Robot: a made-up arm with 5 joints.
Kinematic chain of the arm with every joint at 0, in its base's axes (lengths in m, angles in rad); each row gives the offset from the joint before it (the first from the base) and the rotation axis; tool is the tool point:
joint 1: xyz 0 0 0.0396 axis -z
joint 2: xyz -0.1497 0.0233 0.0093 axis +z
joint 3: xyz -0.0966 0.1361 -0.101 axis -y
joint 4: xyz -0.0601 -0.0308 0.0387 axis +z
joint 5: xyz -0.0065 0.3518 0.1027 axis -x
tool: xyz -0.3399 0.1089 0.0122
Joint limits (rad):
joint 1: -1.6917..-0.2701
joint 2: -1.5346..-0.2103
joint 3: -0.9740..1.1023
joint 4: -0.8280..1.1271
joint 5: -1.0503..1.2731
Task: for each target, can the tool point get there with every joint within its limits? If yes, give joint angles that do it. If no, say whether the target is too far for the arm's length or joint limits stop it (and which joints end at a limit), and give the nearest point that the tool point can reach.
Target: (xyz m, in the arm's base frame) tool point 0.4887 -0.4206 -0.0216
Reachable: no: joint limits stop it (at a limit: joint 1, joint 2, joint 3, joint 4) | nearest point 0.4818 0.0756 0.0826 | short by 0.507 m
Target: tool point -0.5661 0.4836 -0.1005
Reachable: yes | joints -1.1382 -1.3861 0.3556 0.2360 0.1622
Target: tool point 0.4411 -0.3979 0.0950
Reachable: no: joint limits stop it (at a limit: joint 1, joint 2, joint 3, joint 4, joint 5) | nearest point 0.4788 0.0748 0.0865 | short by 0.474 m
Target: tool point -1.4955 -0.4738 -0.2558
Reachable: no: too far | nearest point -0.8688 -0.2753 -0.1535 | short by 0.665 m
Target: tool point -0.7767 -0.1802 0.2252
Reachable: yes | joints -1.3334 -0.6791 -0.1303 0.3319 -0.5678
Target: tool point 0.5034 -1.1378 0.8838
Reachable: no: too far | nearest point -0.0340 -0.6758 0.4248 | short by 0.844 m
